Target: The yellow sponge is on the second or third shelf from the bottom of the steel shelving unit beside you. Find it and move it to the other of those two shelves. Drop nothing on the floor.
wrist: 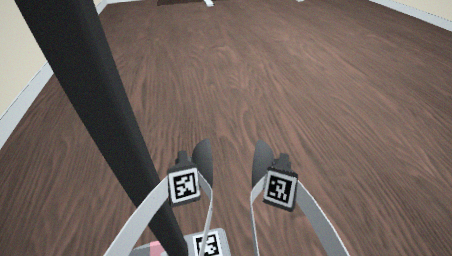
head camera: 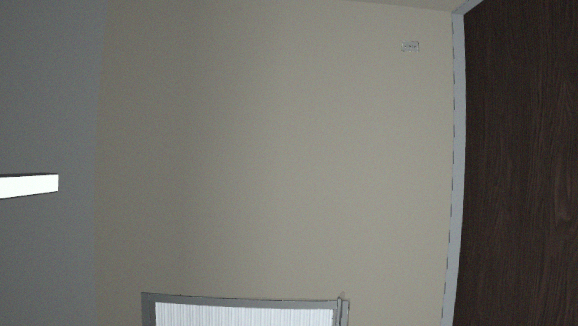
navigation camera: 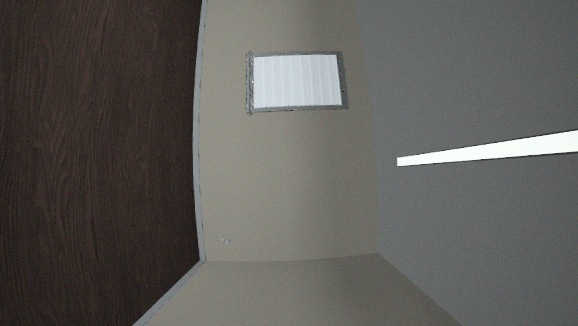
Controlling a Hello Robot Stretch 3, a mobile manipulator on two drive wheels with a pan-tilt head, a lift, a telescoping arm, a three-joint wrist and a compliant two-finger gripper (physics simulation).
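Frame: origin at the robot's base, x ahead, y left, z up, level; metres.
Where they show: gripper, fingertip midpoint: (wrist: pixel 233 157).
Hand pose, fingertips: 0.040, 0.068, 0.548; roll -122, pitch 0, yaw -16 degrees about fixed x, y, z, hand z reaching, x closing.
After its pixels a point has its place, as x, y, z.
My gripper (wrist: pixel 233 157) @[0.040, 0.068, 0.548] is open in the wrist view, its two dark fingertips apart with wooden floor showing between them. The black mast (wrist: pixel 107 105) @[-0.057, 0.116, 0.586] of the robot runs diagonally at its left, and part of the grey base (wrist: pixel 222 242) @[0.035, 0.131, 0.159] shows below. The yellow sponge and the steel shelving unit do not show in the head, navigation or wrist view.
The head and navigation views are turned sideways. They show a beige wall (head camera: pixel 280 150) @[2.857, -0.103, 1.231] (navigation camera: pixel 295 185) @[2.857, -0.117, 1.346], a window (head camera: pixel 245 316) @[2.858, 0.971, 1.420] (navigation camera: pixel 297 81) @[2.859, 1.257, 1.443], dark wooden floor (head camera: pixel 520 150) @[2.137, -0.132, 0.000] (navigation camera: pixel 95 150) @[1.216, 0.241, 0.000] (wrist: pixel 280 80) @[0.593, 1.005, 0.001] and a ceiling light (head camera: pixel 30 185) @[1.376, 0.087, 2.078] (navigation camera: pixel 490 150) @[0.746, 0.093, 2.078]. A dark object (wrist: pixel 182 2) stands at the wrist view's top edge.
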